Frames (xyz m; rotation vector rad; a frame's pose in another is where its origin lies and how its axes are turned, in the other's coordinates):
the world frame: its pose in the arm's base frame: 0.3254 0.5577 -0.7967 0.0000 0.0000 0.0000
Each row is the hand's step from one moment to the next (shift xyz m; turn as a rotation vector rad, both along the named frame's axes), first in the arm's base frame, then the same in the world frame.
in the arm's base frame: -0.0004 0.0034 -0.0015 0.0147 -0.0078 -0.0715
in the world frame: -0.0004 0.0034 -0.0015 0.0147 -0.0078 -0.0715
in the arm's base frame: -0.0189 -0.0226 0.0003 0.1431 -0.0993 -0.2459
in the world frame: -0.0189 -0.0226 0.0003 0.1431 -0.0993 -0.2459
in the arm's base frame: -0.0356 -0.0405 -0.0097 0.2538 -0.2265 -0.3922
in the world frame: -0.0356 -0.0405 -0.0097 0.2538 -0.2265 -0.3922
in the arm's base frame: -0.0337 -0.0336 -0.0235 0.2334 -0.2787 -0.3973
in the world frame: -0.0337 -0.0336 -0.0235 0.2334 -0.2787 -0.3973
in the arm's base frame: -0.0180 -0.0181 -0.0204 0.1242 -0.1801 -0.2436
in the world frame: -0.0180 -0.0181 -0.0204 0.1242 -0.1801 -0.2436
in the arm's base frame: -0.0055 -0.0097 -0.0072 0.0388 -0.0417 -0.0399
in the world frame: -0.0055 -0.0097 -0.0072 0.0388 -0.0417 -0.0399
